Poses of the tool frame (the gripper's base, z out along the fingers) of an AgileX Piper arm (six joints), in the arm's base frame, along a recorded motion.
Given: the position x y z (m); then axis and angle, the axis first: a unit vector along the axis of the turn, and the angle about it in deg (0 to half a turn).
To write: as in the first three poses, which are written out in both.
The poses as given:
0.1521, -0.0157, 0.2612, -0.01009, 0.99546, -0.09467, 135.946
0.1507, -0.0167, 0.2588, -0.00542, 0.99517, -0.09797, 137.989
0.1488, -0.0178, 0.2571, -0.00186, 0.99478, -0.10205, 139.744
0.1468, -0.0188, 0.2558, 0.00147, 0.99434, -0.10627, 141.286
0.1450, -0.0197, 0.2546, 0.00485, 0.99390, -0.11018, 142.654
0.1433, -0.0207, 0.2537, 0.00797, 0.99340, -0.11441, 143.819
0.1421, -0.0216, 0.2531, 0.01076, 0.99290, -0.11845, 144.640
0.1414, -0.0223, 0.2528, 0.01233, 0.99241, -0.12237, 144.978
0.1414, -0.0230, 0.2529, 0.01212, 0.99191, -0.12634, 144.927
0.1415, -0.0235, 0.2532, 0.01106, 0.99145, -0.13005, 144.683
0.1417, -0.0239, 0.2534, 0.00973, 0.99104, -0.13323, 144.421
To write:
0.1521, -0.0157, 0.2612, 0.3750, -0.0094, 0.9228, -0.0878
0.1507, -0.0167, 0.2588, 0.3585, -0.0051, 0.9290, -0.0915
0.1488, -0.0178, 0.2571, 0.3441, -0.0017, 0.9340, -0.0958
0.1468, -0.0188, 0.2558, 0.3315, 0.0014, 0.9381, -0.1003
0.1450, -0.0197, 0.2546, 0.3202, 0.0046, 0.9416, -0.1044
0.1433, -0.0207, 0.2537, 0.3105, 0.0076, 0.9443, -0.1088
0.1421, -0.0216, 0.2531, 0.3037, 0.0103, 0.9460, -0.1129
0.1414, -0.0223, 0.2528, 0.3009, 0.0118, 0.9464, -0.1167
0.1414, -0.0230, 0.2529, 0.3013, 0.0116, 0.9458, -0.1205
0.1415, -0.0235, 0.2532, 0.3033, 0.0105, 0.9447, -0.1239
0.1417, -0.0239, 0.2534, 0.3055, 0.0093, 0.9437, -0.1269

